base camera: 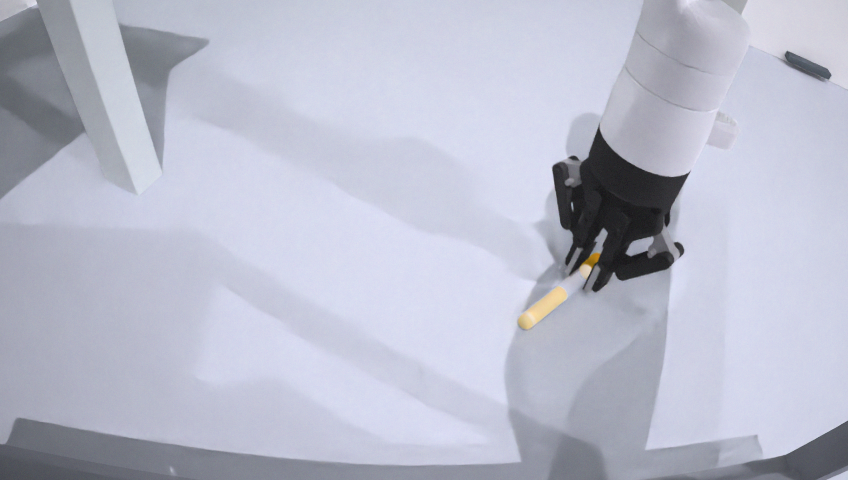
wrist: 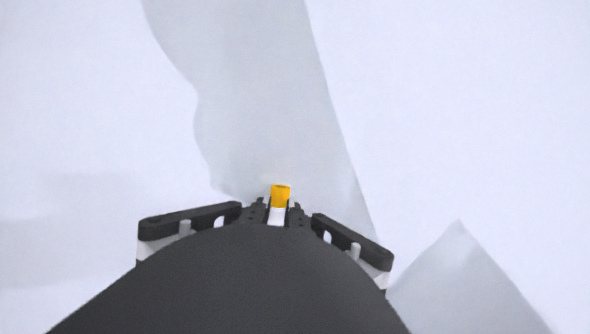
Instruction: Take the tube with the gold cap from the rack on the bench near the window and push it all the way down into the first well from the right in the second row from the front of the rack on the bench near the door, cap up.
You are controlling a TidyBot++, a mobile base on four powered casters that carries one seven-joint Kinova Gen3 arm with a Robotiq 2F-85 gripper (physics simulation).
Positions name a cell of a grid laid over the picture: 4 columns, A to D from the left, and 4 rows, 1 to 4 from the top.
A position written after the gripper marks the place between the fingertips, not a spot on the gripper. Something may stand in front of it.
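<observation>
The gripper is visible in the wrist view (B3) and also in the base camera view (C3).
</observation>
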